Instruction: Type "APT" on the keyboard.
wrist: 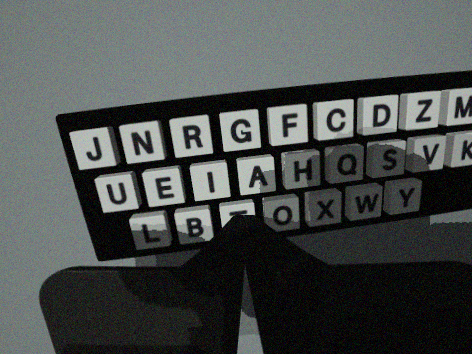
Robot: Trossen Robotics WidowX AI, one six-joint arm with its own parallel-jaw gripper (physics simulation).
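Frame: origin at the arm's base, x ahead, y left, z up, level; centimetres.
Where they show: gripper, fingertip midpoint: (243, 225).
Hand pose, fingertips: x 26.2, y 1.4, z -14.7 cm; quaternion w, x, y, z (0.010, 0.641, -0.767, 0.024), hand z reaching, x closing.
After its pixels a point has its place.
The black keyboard (77, 172) {x 29.6, y 7.7, z -15.1 cm} has white keys in three rows and lies tilted in the wrist view, cut off at the right edge. The A key (252, 175) {x 28.3, y 0.7, z -14.6 cm} is in the middle row, partly in shadow. The T key (235, 208) {x 27.0, y 1.6, z -14.7 cm} is in the bottom row, its lower part hidden behind the fingertips. The P key does not show. My gripper (243, 225) {x 26.2, y 1.4, z -14.7 cm} is shut and empty, its dark tips overlapping the T key in the view, below the A key. Whether the tips touch the T key cannot be told.
The B key (194, 226) {x 26.6, y 3.4, z -14.6 cm} and the O key (281, 213) {x 26.4, y -0.3, z -14.6 cm} flank the T key on the left and right. The M key (460, 106) {x 29.6, y -8.4, z -14.6 cm} is at the right edge. A grey surface (200, 45) {x 33.7, y 1.8, z -16.2 cm} surrounds the keyboard, and the gripper's shadow falls over the lower right keys.
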